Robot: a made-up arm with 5 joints.
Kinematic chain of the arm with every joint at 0, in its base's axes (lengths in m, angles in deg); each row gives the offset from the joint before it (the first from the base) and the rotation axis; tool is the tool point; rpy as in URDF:
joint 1: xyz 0 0 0.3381 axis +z
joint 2: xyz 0 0 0 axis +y
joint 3: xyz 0.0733 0 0.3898 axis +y
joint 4: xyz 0.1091 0 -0.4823 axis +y
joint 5: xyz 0.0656 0 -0.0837 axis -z
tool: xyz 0 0 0 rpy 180 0 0
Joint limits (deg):
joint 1: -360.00..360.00
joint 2: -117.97..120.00
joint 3: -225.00..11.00
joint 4: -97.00..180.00
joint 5: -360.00..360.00
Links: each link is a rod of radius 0.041 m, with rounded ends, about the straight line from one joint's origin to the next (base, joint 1, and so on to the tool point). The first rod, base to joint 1, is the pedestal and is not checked.
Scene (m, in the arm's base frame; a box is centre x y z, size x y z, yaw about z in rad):
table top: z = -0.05
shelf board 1: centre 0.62 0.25 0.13 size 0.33 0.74 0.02 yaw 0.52
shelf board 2: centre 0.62 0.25 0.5 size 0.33 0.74 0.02 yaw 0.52
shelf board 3: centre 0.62 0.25 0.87 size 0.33 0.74 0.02 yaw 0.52
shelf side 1: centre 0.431 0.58 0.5 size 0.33 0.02 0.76 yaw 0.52
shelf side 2: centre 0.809 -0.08 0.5 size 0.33 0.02 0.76 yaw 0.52
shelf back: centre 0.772 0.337 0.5 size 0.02 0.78 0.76 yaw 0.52
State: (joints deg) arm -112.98 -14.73 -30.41 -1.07 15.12
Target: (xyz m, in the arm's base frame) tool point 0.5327 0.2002 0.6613
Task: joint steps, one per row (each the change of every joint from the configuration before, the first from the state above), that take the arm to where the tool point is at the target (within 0.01 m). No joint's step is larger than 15 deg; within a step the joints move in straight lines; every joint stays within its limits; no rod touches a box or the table.
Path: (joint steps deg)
1: 14.84 0.18 -2.42 -0.15 0.00
2: 14.84 0.18 -2.43 -0.16 0.00
3: 14.85 0.18 -2.42 -0.15 0.00
4: 14.84 0.18 -2.42 -0.16 0.00
5: 14.84 0.18 -2.43 -0.15 0.00
6: 14.84 0.18 -2.42 -0.15 0.00
7: 14.84 0.18 -2.42 -0.16 0.00
8: 14.85 0.18 -2.43 -0.15 0.00
9: 14.84 0.18 -2.42 -0.16 0.00

